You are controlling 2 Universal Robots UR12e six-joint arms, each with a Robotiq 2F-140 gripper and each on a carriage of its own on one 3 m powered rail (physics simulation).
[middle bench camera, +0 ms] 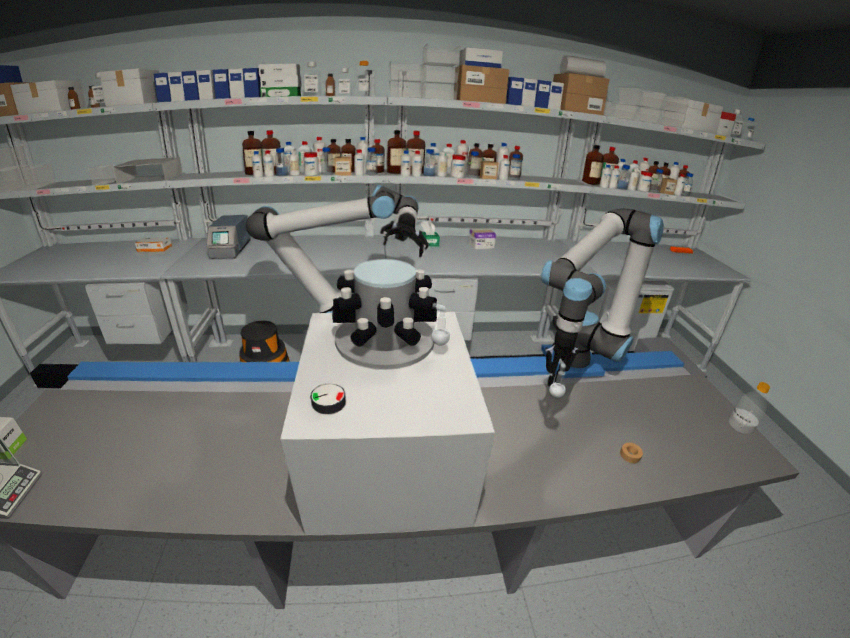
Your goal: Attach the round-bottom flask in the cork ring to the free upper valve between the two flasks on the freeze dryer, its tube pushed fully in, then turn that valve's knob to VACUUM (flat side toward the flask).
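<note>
My left gripper (556, 374), at the right of the picture, points down and is shut on the round-bottom flask (556, 389). The flask's pale bulb hangs below the fingertips, above the bench. The cork ring (631, 452) lies on the bench to the right of it and nearer the camera, with no flask in it. The freeze dryer's grey drum (384, 291) carries black valves with pale knobs. One attached flask (440, 336) hangs at its right side; a second does not show clearly. My right gripper (404, 241) is open and empty above and behind the drum. The free upper valve cannot be made out for certain.
The white dryer housing (391, 412) carries a round gauge (328, 398). A balance (15, 486) stands at the far left. A clear container with a white base (743, 420) stands at the right edge. The blue rail (185, 371) runs behind the bench.
</note>
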